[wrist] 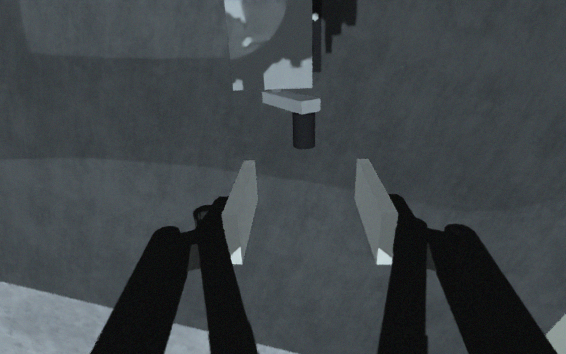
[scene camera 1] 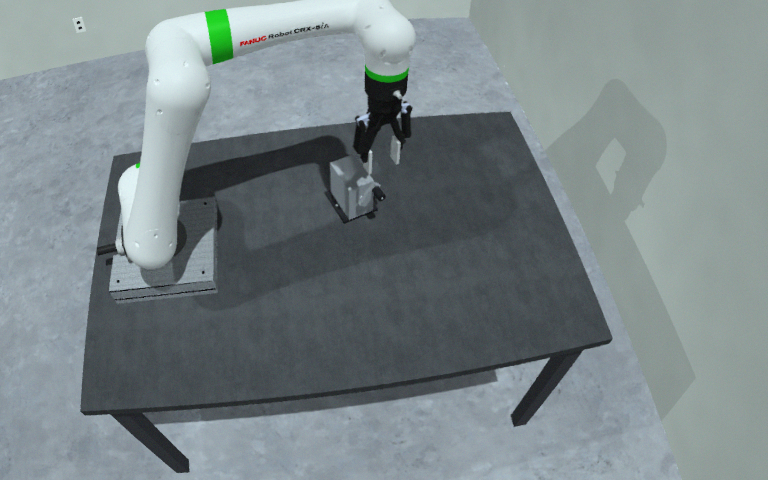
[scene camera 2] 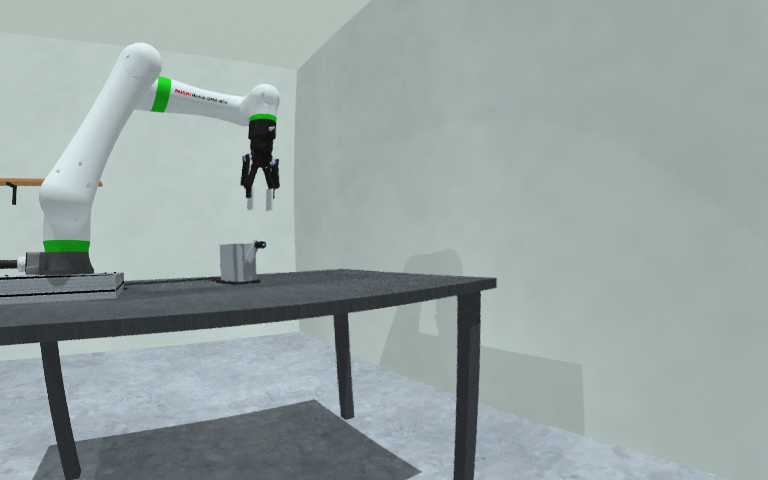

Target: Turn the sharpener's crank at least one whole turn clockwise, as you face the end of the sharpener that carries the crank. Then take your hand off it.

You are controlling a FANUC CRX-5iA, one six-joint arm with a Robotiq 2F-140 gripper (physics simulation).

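Places are measured from the arm's base along level axes (x right, y ahead, z up), in millimetres.
Pixels of known places: gripper, between the fingertips: [wrist: 305,179] [scene camera 1: 381,164] [scene camera 2: 260,210]; arm's base, origin of its link: [scene camera 2: 67,274].
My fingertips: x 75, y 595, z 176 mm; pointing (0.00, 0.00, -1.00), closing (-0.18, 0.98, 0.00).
For each thing: its top centre in the pictures, then the offset to it from my fingertips. "spot": a spot on its surface instead. Level surfaces: height alone.
- grey box-shaped sharpener, a spot on its surface: [wrist: 295,75] spot: dz -104, dx -54, dy -18 mm
- black crank handle, a spot on its surface: [wrist: 304,131] [scene camera 1: 378,190] [scene camera 2: 260,241] spot: dz -98, dx -5, dy +0 mm
- dark table, height of its surface: dz -232 mm
The grey box-shaped sharpener [scene camera 1: 343,183] [scene camera 2: 230,263] [wrist: 295,75] stands upright on the dark table, on a thin black base. Its light grey crank arm [scene camera 1: 365,193] [scene camera 2: 250,251] [wrist: 291,101] is on the end away from the robot's base and slants upward. The black crank handle [scene camera 1: 379,194] [scene camera 2: 260,245] [wrist: 304,131] sticks out from the arm's upper end. My gripper [scene camera 1: 383,157] [scene camera 2: 259,203] [wrist: 305,179] points down, open and empty, high above the handle and apart from it. In the wrist view the handle lies beyond the gap between the light finger pads.
The dark table [scene camera 1: 362,333] [scene camera 2: 396,287] bears the robot's metal base plate [scene camera 1: 198,243] [scene camera 2: 101,285] at its left end. A wall [scene camera 1: 690,186] [scene camera 2: 538,169] stands past the table's right end. The white arm [scene camera 1: 283,28] [scene camera 2: 198,104] reaches over the table to the gripper.
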